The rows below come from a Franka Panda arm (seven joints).
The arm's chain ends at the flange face. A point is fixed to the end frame.
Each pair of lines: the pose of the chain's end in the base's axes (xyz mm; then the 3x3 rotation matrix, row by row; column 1 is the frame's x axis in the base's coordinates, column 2 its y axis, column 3 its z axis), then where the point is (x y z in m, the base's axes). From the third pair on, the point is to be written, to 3 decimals.
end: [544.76, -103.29, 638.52], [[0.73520, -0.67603, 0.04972], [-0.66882, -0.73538, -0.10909], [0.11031, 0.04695, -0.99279]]
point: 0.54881 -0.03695 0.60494
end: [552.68, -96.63, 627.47], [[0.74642, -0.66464, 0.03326], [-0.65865, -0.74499, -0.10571], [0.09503, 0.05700, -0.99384]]
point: 0.55518 -0.03015 0.59402
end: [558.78, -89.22, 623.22], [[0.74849, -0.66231, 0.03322], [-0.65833, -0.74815, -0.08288], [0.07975, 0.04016, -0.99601]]
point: 0.561 -0.022 0.591
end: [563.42, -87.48, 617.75], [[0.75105, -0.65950, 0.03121], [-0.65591, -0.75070, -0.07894], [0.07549, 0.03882, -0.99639]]
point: 0.565 -0.020 0.586
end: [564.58, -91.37, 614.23], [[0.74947, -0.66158, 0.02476], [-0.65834, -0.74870, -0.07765], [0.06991, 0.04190, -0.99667]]
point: 0.567 -0.024 0.583
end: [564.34, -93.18, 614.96], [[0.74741, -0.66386, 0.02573], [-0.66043, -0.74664, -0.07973], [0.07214, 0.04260, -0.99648]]
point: 0.567 -0.026 0.583
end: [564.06, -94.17, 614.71], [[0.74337, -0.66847, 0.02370], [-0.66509, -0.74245, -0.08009], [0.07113, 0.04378, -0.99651]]
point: 0.567 -0.027 0.583
